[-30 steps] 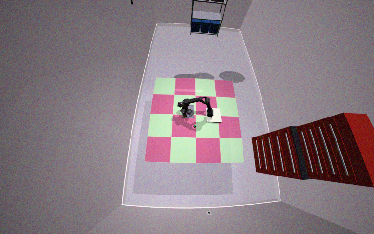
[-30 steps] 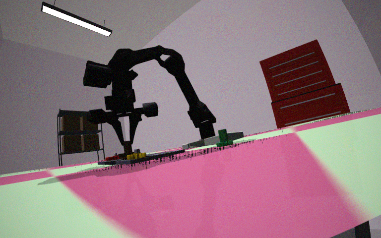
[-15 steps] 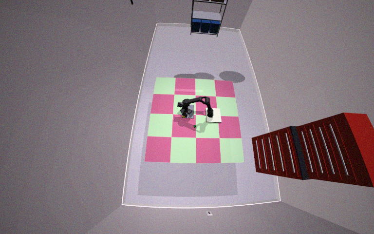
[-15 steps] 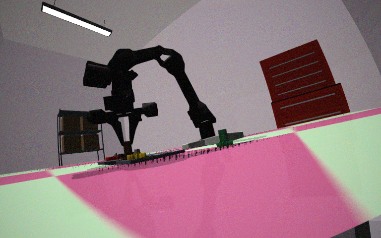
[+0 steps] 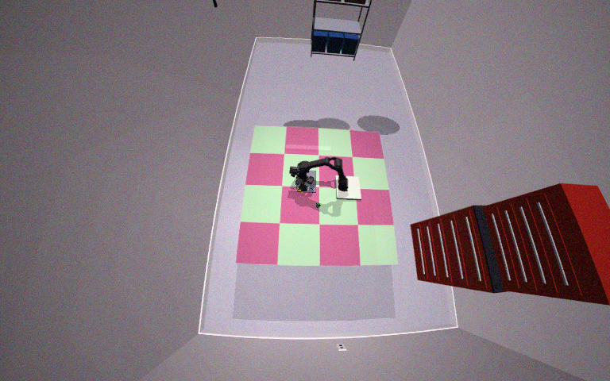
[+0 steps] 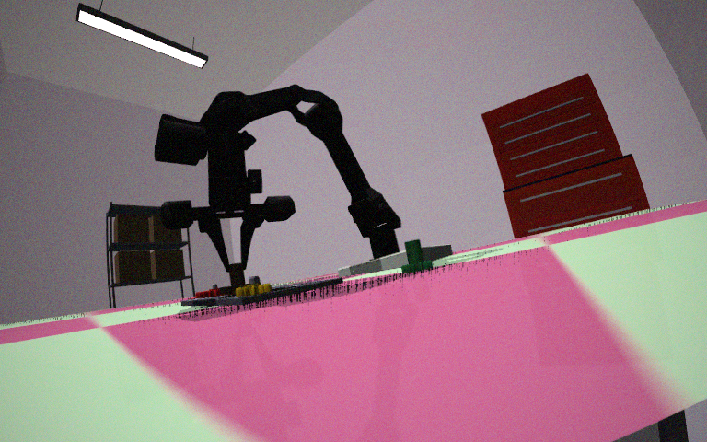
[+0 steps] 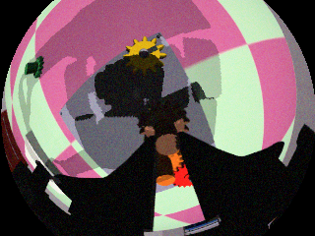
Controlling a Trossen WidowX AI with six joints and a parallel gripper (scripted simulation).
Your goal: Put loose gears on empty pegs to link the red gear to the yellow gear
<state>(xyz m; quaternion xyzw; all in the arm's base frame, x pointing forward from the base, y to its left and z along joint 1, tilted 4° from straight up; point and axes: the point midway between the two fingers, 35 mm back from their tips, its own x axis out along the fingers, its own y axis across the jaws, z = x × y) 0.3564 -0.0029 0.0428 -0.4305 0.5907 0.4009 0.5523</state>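
Now: gripper tip 1 cm above the brown gear. Also, from my gripper tip: orange gear: 2 cm behind, 5 cm to the right, 2 cm below; then grey board: 4 cm behind, 2 cm to the right, 4 cm below; then yellow gear: 1 cm ahead, 7 cm to the left, 2 cm below.
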